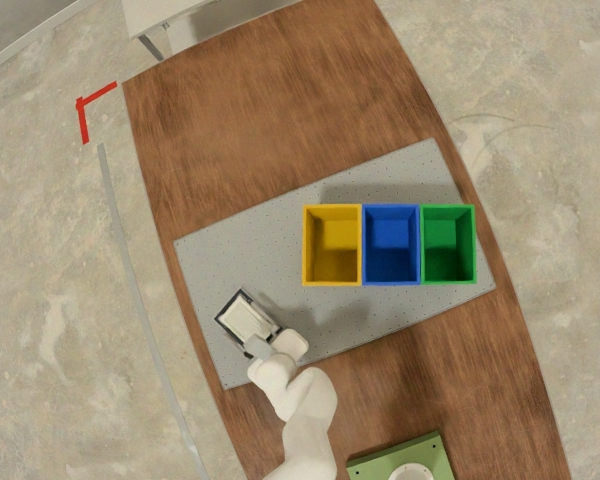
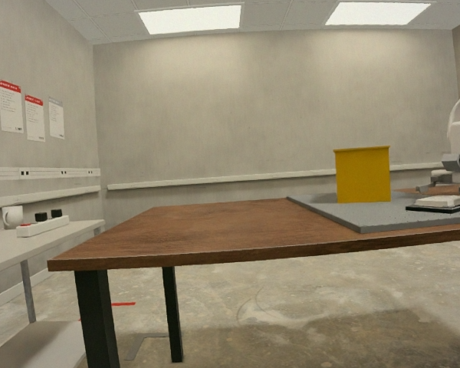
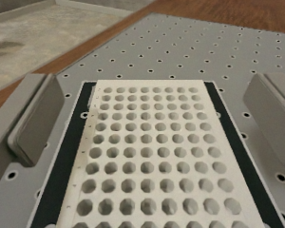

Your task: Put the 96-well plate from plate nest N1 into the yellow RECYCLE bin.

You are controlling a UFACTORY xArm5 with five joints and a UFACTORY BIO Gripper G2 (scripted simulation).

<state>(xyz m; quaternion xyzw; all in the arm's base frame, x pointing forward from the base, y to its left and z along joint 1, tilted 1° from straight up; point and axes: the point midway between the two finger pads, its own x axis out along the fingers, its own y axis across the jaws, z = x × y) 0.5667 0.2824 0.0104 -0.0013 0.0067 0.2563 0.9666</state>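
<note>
Right now the white 96-well plate is 3 cm below my hand. Round my hand: black plate nest (4 cm below); then blue bin (41 cm to the right, 6 cm ahead, 4 cm above); then yellow bin (29 cm to the right, 11 cm ahead, 4 cm above).
</note>
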